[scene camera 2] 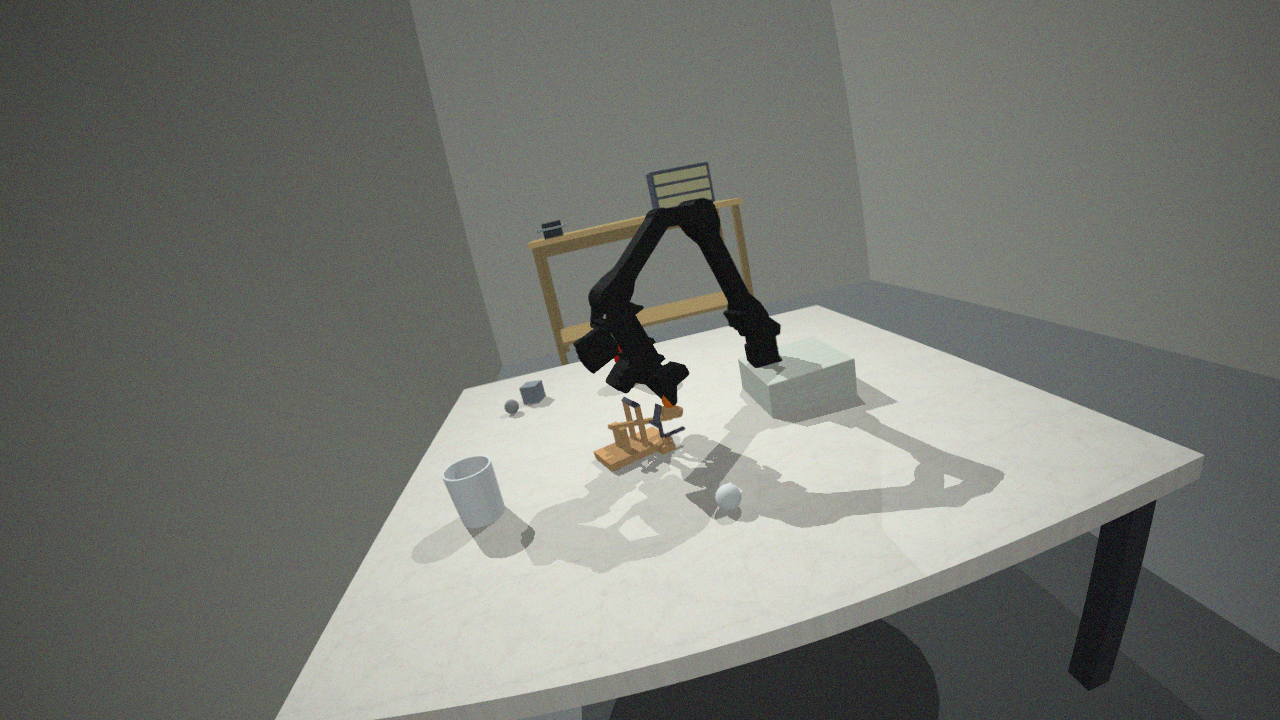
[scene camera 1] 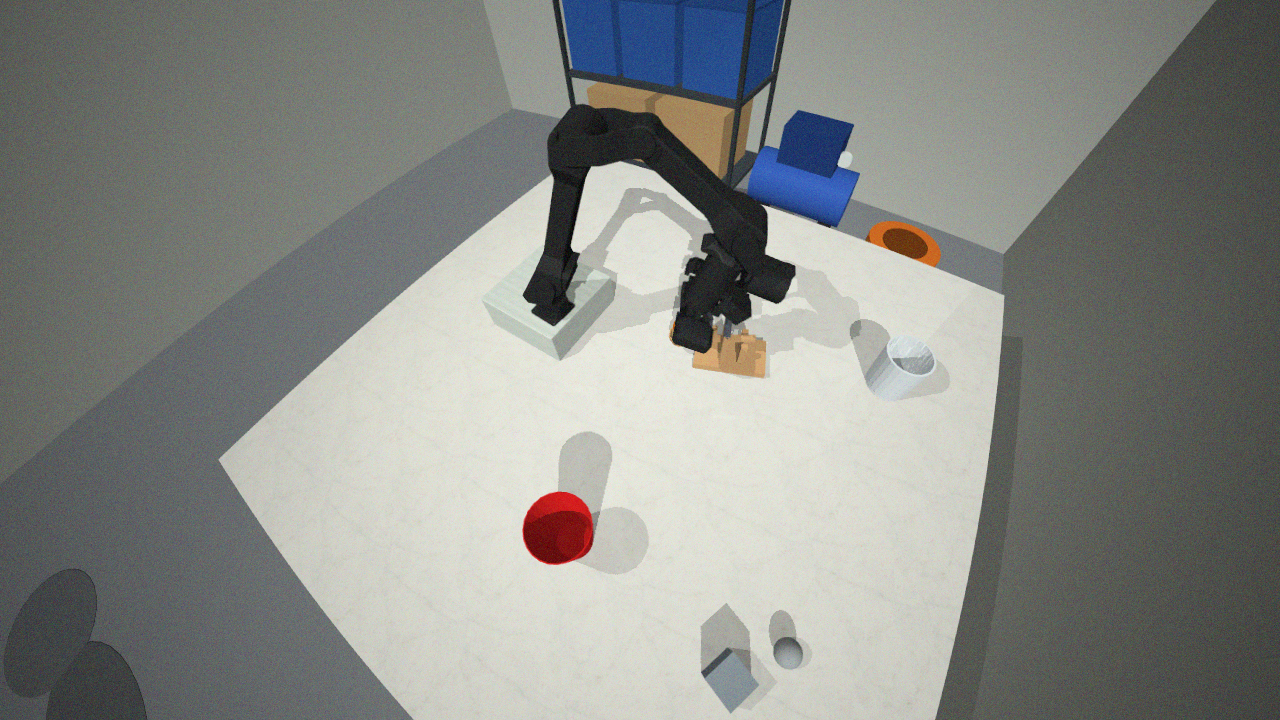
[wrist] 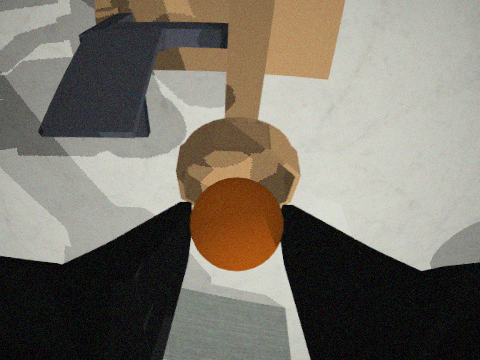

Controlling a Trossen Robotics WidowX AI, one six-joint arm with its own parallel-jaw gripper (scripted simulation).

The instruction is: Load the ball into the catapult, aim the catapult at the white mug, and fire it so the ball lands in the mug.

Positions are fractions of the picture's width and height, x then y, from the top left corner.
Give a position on an orange ball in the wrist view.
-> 0.49,0.62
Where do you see a red cup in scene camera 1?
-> At 0.44,0.74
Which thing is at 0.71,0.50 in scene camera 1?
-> A white mug.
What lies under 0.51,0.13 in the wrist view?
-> A catapult.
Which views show the catapult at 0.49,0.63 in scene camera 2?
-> Scene camera 2, scene camera 1 and the wrist view: all of them.
